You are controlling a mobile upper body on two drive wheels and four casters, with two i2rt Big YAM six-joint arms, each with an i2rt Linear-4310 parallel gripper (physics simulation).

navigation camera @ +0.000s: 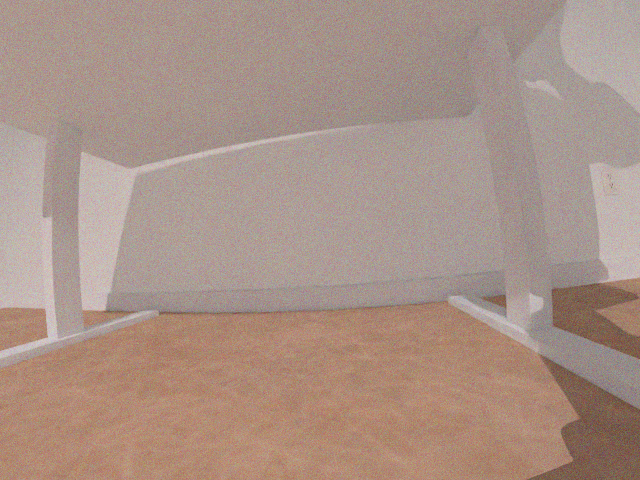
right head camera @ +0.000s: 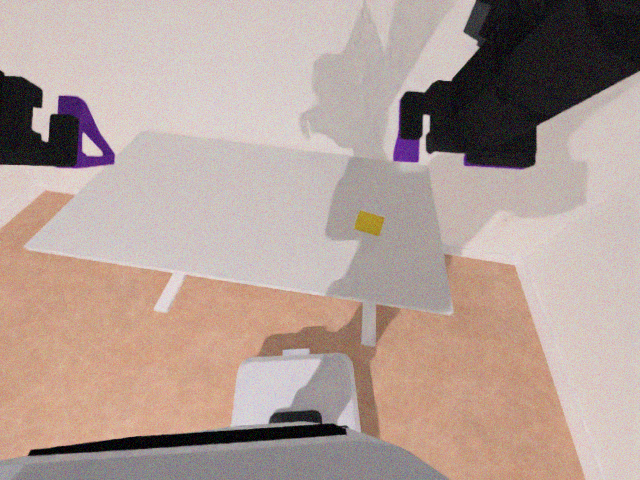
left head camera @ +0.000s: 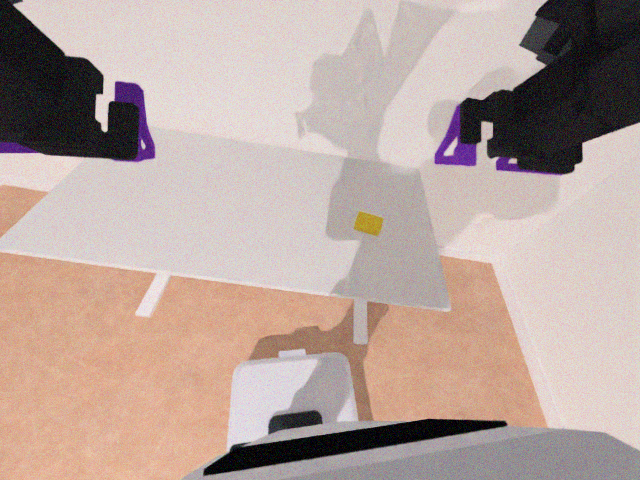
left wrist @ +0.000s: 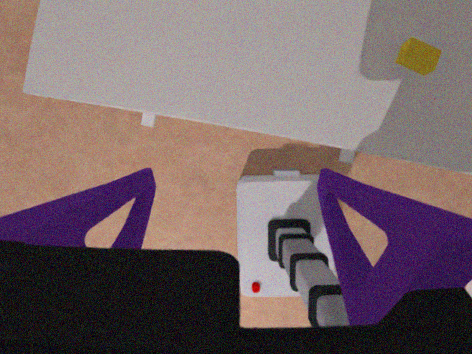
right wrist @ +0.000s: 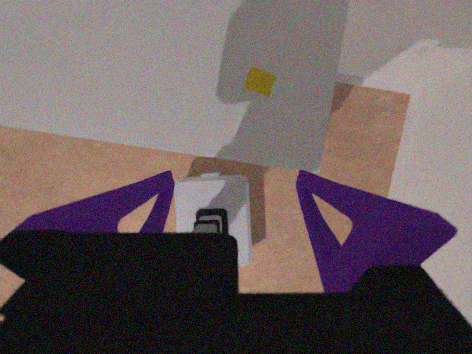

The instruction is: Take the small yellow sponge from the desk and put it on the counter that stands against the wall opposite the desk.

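Observation:
The small yellow sponge lies flat on the pale desk, in shadow near the desk's right end. My left gripper is open and empty, up at the left of the head views. My right gripper is open and empty, up at the right; the sponge shows above and beyond its fingertips in the right wrist view, apart from them. The counter does not show in any view.
The robot's white base is close to the desk's front edge. White desk legs stand at both sides in the navigation view. A wall is behind the desk, another wall at the right.

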